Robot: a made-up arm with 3 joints. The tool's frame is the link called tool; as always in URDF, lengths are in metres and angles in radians. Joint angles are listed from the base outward. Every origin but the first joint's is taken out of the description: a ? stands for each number. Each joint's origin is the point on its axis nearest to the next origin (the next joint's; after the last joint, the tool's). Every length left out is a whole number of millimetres.
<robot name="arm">
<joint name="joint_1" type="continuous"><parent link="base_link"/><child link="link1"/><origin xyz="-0.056 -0.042 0.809"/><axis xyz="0 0 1"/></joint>
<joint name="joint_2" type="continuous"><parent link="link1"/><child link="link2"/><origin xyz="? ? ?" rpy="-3.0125 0.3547 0.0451"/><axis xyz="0 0 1"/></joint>
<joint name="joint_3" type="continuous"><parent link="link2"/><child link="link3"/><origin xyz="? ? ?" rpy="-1.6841 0.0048 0.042"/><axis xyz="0 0 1"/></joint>
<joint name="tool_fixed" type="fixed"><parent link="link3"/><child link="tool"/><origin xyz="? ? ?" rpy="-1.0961 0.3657 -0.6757"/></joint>
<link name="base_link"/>
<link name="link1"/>
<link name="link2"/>
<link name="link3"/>
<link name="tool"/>
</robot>
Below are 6 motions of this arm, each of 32 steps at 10 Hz.
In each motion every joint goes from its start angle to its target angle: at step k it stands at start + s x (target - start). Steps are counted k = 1, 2, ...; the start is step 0. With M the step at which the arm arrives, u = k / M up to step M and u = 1 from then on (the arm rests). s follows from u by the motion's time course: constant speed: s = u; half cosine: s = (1 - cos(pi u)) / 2; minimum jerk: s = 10 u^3 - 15 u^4 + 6 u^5.
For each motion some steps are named. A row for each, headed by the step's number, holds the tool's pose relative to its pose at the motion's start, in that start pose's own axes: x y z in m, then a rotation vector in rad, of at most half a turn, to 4 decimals.
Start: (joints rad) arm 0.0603 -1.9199 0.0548
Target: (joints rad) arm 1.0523 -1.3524 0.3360
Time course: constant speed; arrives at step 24
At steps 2, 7, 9, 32:
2: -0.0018 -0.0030 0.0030 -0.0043 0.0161 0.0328
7: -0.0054 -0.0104 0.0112 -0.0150 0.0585 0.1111
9: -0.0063 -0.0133 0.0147 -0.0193 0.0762 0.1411
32: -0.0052 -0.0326 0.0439 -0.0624 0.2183 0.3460

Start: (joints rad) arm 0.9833 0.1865 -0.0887
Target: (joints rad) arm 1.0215 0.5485 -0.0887
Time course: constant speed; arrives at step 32
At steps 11, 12, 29, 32:
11: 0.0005 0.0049 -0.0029 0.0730 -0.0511 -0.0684
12: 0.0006 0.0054 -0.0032 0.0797 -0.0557 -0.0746
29: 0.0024 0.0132 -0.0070 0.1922 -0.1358 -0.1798
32: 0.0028 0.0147 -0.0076 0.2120 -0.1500 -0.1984

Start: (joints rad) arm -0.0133 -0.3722 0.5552
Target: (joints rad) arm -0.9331 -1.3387 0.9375
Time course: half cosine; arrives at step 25
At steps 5, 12, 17, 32:
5: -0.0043 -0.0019 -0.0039 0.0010 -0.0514 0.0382
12: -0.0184 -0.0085 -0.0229 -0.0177 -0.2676 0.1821
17: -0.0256 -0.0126 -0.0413 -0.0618 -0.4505 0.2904
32: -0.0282 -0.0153 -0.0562 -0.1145 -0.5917 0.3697

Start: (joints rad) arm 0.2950 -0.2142 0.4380
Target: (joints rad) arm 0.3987 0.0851 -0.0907
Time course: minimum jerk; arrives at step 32
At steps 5, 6, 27, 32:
5: 0.0009 0.0004 0.0004 0.0065 0.0112 -0.0125
6: 0.0014 0.0007 0.0007 0.0107 0.0183 -0.0205
27: 0.0299 0.0049 0.0086 0.2528 0.3476 -0.3922
32: 0.0308 0.0048 0.0087 0.2619 0.3577 -0.4036

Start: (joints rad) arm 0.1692 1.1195 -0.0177
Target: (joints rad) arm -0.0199 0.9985 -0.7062
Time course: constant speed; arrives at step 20
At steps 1, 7, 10, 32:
1: 0.0016 -0.0003 0.0012 0.0165 0.0297 -0.0156
7: 0.0117 -0.0031 0.0072 0.1157 0.2090 -0.1069
10: 0.0170 -0.0051 0.0093 0.1653 0.2992 -0.1509
32: 0.0347 -0.0141 0.0117 0.3302 0.6028 -0.2893

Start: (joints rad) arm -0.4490 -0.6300 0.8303
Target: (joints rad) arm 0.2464 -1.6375 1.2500
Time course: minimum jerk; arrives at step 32
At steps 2, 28, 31, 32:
2: -0.0001 -0.0003 0.0001 -0.0001 0.0009 0.0037
28: 0.0992 -0.1260 0.0327 0.4321 0.3463 1.5677
31: 0.1023 -0.1268 0.0321 0.4473 0.3522 1.5896
32: 0.1023 -0.1268 0.0321 0.4475 0.3523 1.5900

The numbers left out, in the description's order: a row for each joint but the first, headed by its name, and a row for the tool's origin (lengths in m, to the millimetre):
joint_2: 0.004 -0.021 0
joint_3: -0.061 0.021 0
tool: 0.01 0.056 0

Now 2 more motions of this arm.
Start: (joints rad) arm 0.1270 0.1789 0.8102
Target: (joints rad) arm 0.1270 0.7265 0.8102
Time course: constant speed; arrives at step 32
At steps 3, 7, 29, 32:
3: 0.0010 0.0045 -0.0016 -0.0045 -0.0160 -0.0486
7: 0.0028 0.0105 -0.0037 -0.0106 -0.0374 -0.1133
29: 0.0197 0.0399 -0.0150 -0.0439 -0.1548 -0.4695
32: 0.0229 0.0434 -0.0165 -0.0484 -0.1708 -0.5180

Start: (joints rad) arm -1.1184 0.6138 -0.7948
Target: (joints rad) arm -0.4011 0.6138 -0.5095
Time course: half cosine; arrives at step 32
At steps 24, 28, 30, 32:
24: -0.0126 0.0160 -0.0018 -0.6880 -0.1573 -0.0126
28: -0.0139 0.0176 -0.0026 -0.7766 -0.1700 -0.0064
30: -0.0143 0.0180 -0.0028 -0.8000 -0.1730 -0.0045
32: -0.0144 0.0181 -0.0029 -0.8078 -0.1740 -0.0038

